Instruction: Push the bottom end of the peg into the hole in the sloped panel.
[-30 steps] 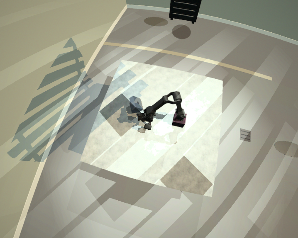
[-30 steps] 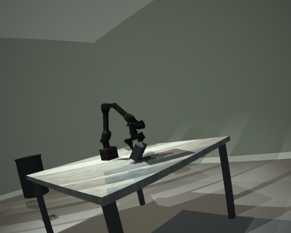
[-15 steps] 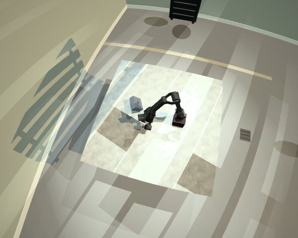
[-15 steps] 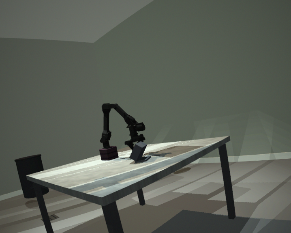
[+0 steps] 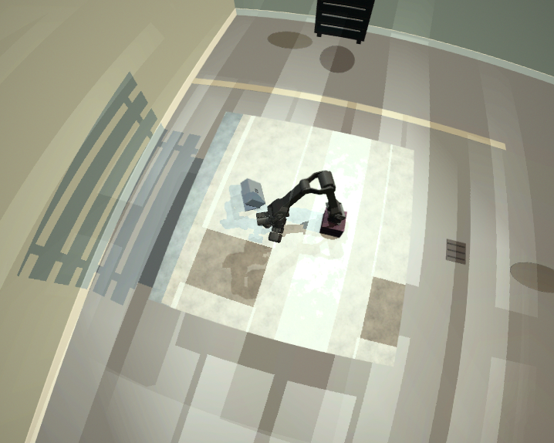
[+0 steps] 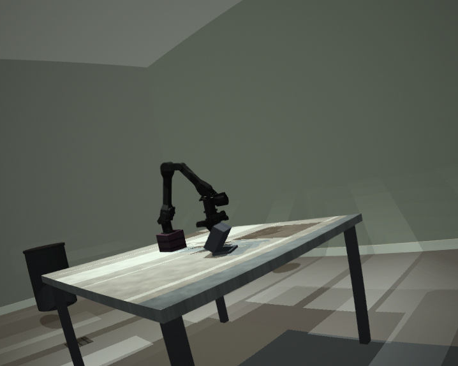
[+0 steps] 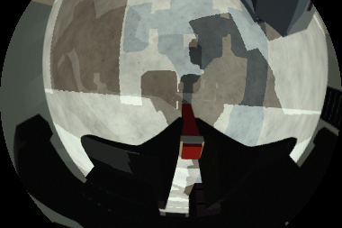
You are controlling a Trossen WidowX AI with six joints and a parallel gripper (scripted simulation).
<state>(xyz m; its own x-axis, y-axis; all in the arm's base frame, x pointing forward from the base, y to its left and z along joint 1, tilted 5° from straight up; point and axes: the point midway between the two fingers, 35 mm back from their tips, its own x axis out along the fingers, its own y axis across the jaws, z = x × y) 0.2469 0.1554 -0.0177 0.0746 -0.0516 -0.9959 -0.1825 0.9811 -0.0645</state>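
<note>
Now: gripper tip 21 cm short of the grey sloped panel, 12 cm to the left of it and 3 cm below it. The rest, counted from my gripper tip: red peg: 2 cm above.
</note>
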